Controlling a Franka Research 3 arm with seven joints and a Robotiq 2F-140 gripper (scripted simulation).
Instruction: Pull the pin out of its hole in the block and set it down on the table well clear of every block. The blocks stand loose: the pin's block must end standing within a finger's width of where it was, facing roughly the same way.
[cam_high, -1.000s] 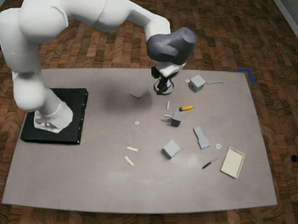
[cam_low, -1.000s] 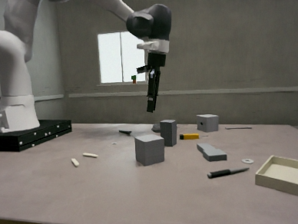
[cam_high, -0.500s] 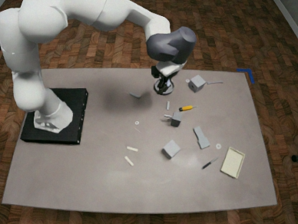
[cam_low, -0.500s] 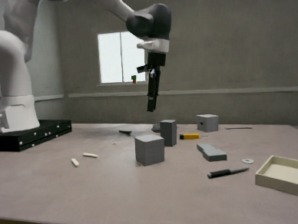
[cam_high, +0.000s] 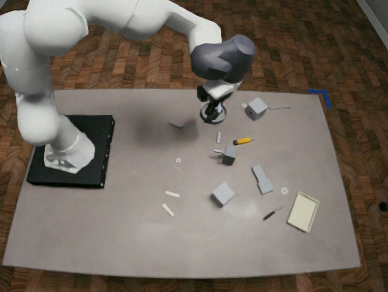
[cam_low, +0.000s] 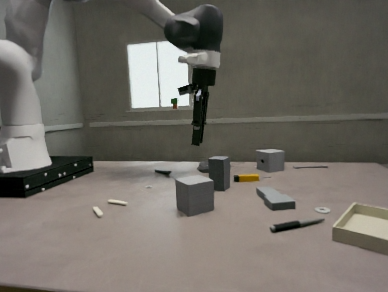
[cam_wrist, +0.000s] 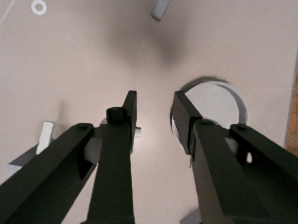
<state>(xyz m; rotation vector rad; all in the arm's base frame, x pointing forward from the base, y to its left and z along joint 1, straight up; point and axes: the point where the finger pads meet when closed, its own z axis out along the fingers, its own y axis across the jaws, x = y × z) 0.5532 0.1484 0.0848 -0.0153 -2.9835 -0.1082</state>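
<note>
Now: the dark grey block 140 mm to the right of my hand, 90 mm below it and 80 mm ahead of it. Round my hand: round dish (130 mm below, 100 mm to the left, 40 mm ahead); then cream tray (400 mm ahead, 380 mm to the right, 140 mm below).
</note>
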